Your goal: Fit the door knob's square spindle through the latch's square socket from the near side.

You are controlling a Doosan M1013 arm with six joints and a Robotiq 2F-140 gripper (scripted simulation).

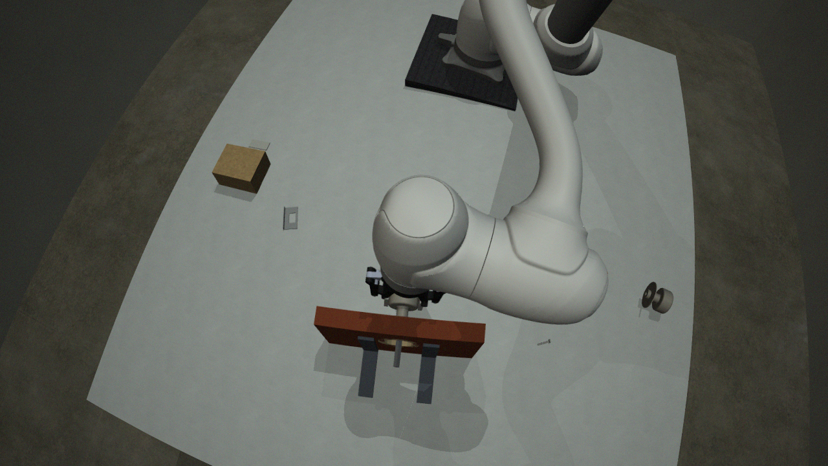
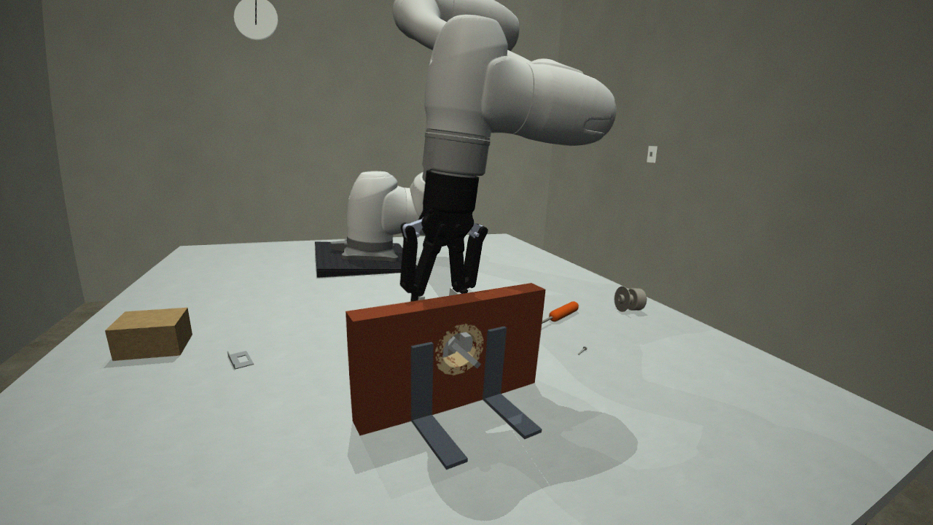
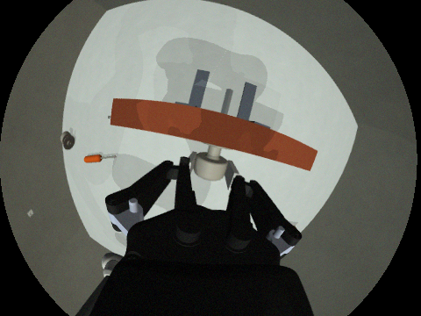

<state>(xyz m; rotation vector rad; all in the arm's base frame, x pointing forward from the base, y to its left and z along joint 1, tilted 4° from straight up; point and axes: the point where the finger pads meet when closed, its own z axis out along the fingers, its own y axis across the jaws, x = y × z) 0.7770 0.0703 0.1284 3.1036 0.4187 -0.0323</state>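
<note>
Now: hand 6 cm short of the square socket, 3 cm above it and 2 cm to the right of it. Also, from my hand: cardboard box: 52 cm to the right, 18 cm behind, 9 cm below; then red-brown wood panel: 6 cm ahead, 3 cm below, 2 cm to the left; then orange-handled screwdriver: 32 cm to the left, 20 cm behind, 11 cm below.
</note>
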